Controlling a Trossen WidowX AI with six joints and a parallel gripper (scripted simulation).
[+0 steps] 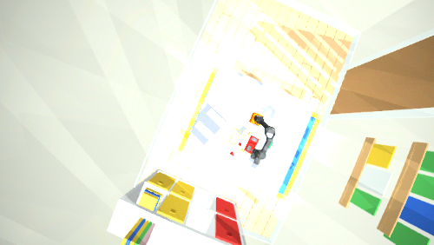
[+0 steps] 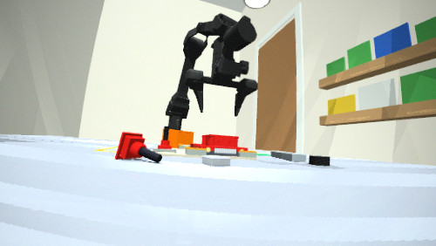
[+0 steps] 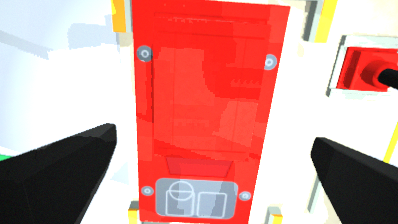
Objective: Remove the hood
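Now: the red hood 60 mm below my gripper tip. Round my gripper tip: green piece (210 mm to the left, 120 mm behind, 100 mm below); grey bar (190 mm to the left, 100 mm below, 30 mm ahead).
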